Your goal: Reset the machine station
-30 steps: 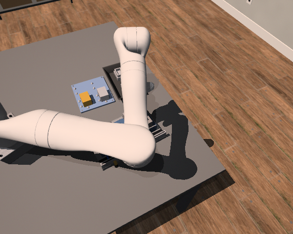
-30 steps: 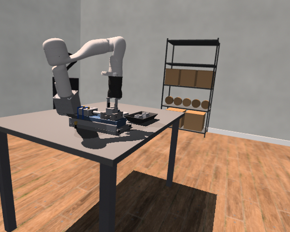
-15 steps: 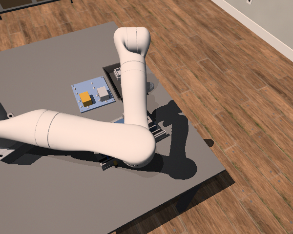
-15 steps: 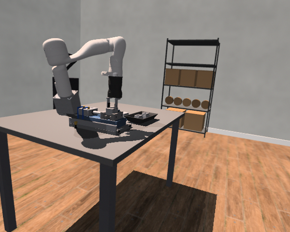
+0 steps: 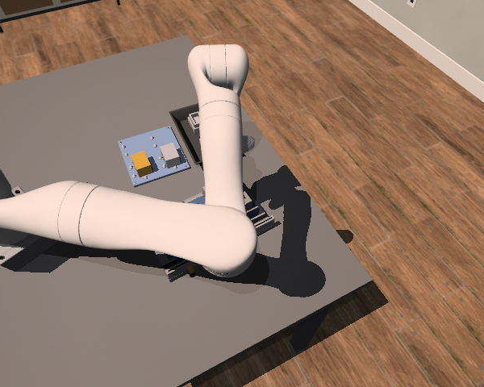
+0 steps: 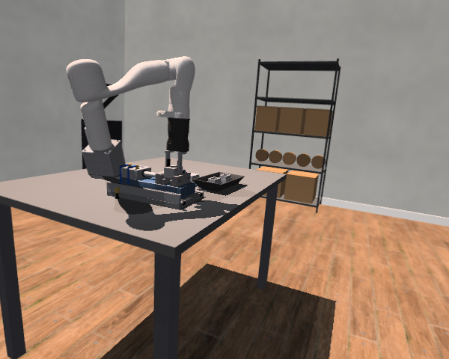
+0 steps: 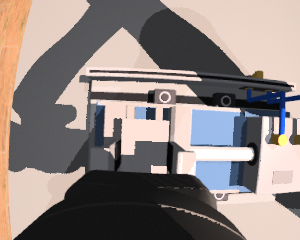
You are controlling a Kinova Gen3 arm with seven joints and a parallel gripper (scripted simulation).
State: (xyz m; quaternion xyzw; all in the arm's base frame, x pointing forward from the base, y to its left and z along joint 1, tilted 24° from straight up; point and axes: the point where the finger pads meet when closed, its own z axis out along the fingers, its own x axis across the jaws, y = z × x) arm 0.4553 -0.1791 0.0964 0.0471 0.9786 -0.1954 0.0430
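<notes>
The fixed jaw lies 5 cm below my hand and 3 cm ahead of it. Round my hand: yellow brass blank: 28 cm to the left, 11 cm behind, 10 cm below; vise: 9 cm below, 7 cm behind, 1 cm to the left; infeed plate: 31 cm to the left, 12 cm below, 6 cm behind.
</notes>
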